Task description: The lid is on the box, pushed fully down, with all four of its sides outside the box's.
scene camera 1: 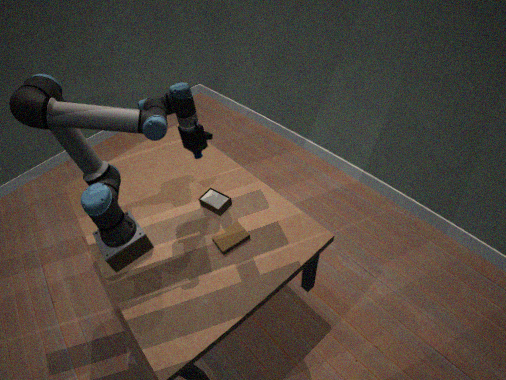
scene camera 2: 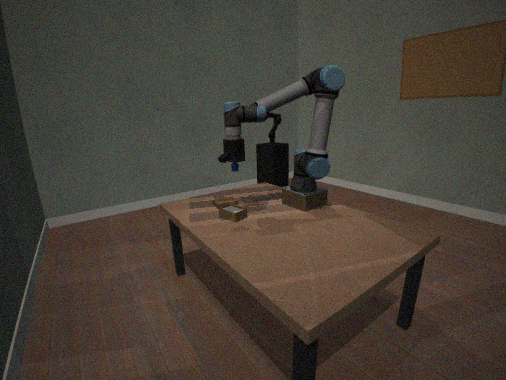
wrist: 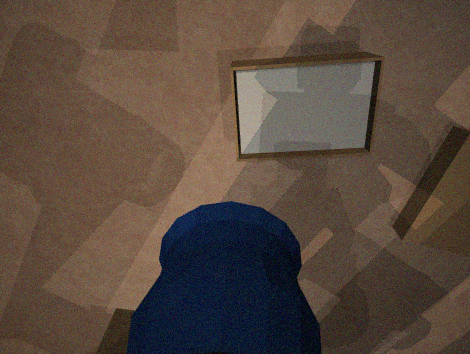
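Seen in the pictures: hand, tool point: (scene camera 1: 198, 156) (scene camera 2: 235, 170) (wrist: 229, 263); arm's base, link origin: (scene camera 1: 119, 232) (scene camera 2: 303, 188).
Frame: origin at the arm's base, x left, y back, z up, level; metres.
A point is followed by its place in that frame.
Note:
The box (scene camera 1: 215, 199) @(y -0.409, x -0.151, z -0.056 m) (scene camera 2: 233, 213) @(y -0.445, x -0.094, z -0.053 m) (wrist: 305, 110) @(y -0.409, x -0.148, z -0.056 m) stands open side up on the table, with thin brown walls and a pale grey-white inside. The lid (scene camera 1: 231, 237) @(y -0.311, x -0.348, z -0.069 m) (scene camera 2: 224, 202) @(y -0.342, x -0.309, z -0.069 m) (wrist: 447, 212) @(y -0.300, x -0.318, z -0.069 m) is a flat yellow-brown slab lying on the table beside the box, apart from it and turned at an angle to it. In the wrist view the lid is cut off by the right edge. My gripper (scene camera 1: 198, 155) (scene camera 2: 235, 168) (wrist: 230, 217), a blue suction cup, hangs high above the table pointing down, with nothing on it. It is open and touches neither box nor lid.
The wooden table (scene camera 1: 165, 320) @(y 0.091, x -0.396, z -0.096 m) (scene camera 2: 320, 280) @(y -0.566, x 0.491, z -0.096 m) carries the arm's square base block (scene camera 1: 128, 251) @(y 0.023, x -0.090, z -0.026 m) (scene camera 2: 304, 198) @(y -0.096, x 0.080, z -0.021 m). Shadows of the arm fall across the table around the box and lid. A dark cabinet (scene camera 2: 272, 162) stands behind the table in scene camera 2.

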